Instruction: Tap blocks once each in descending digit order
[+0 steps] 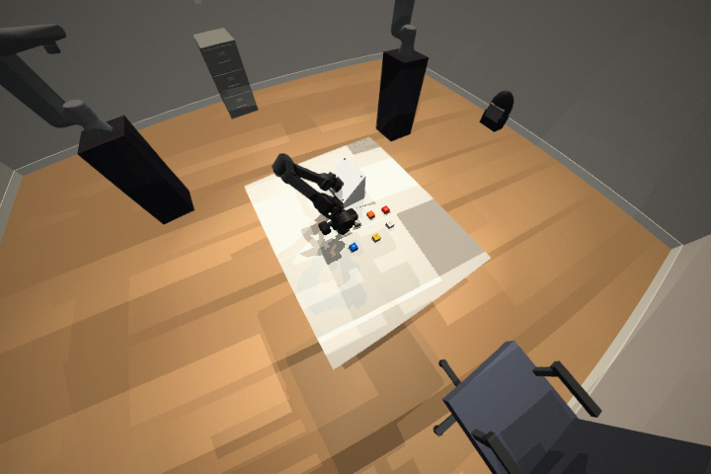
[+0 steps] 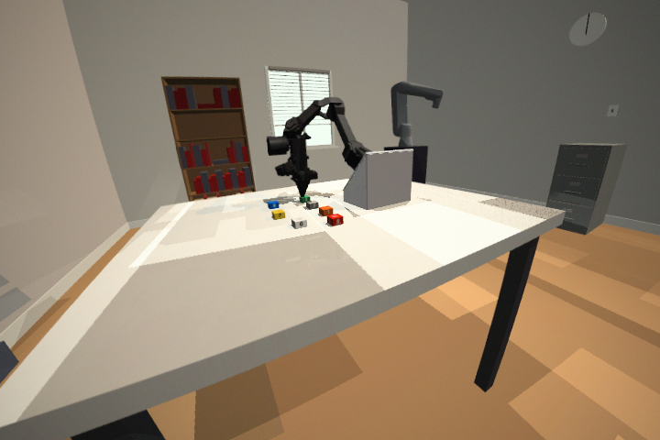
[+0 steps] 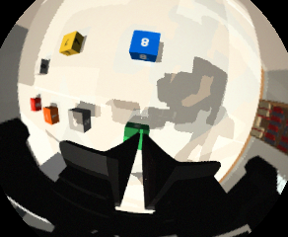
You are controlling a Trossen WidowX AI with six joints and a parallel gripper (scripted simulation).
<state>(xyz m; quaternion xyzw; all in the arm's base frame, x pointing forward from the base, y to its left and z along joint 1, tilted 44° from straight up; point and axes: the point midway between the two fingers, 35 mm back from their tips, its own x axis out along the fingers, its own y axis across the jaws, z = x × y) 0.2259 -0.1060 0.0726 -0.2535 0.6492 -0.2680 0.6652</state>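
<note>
Now: gripper tip 10 mm past the green block, 10 mm to the right of it and 10 mm above it. The rest, counted from my gripper tip: yellow block 130 mm ahead, 140 mm to the left, 10 mm below; blue block 110 mm ahead, 10 mm to the left, 10 mm below; grey block 100 mm to the left, 10 mm below.
</note>
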